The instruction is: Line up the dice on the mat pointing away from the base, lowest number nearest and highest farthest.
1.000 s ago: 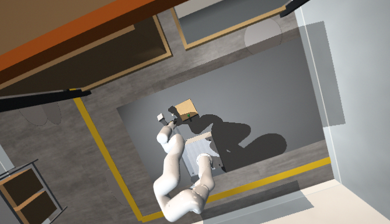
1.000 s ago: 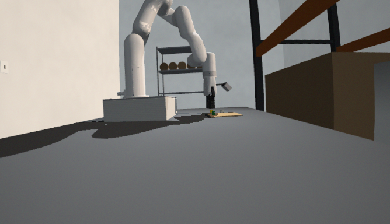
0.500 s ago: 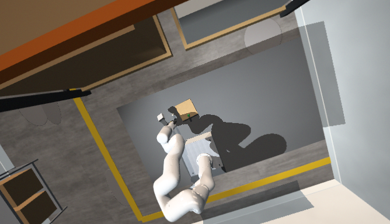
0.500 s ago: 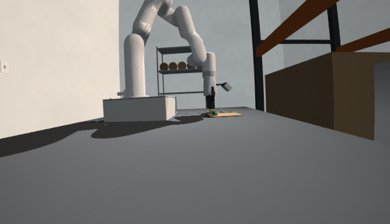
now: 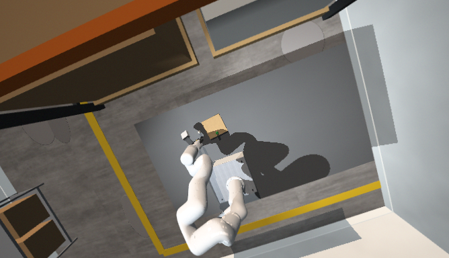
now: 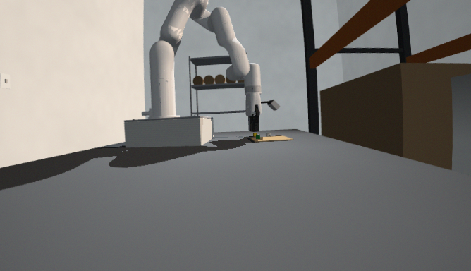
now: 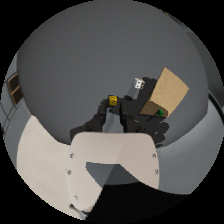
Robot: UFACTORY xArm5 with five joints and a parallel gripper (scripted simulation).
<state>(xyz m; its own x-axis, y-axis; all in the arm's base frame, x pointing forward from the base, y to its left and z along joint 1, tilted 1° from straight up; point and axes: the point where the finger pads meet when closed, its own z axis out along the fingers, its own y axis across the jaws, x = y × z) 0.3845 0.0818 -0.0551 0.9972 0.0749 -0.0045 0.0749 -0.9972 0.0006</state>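
Right now my hand is 3 cm above the yellow die. Round my hand: green die (15 cm to the right, 3 cm below, 2 cm behind); then white die (5 cm to the right, 5 cm ahead, 3 cm below); then tan mat (16 cm to the right, 4 cm below, 3 cm ahead).
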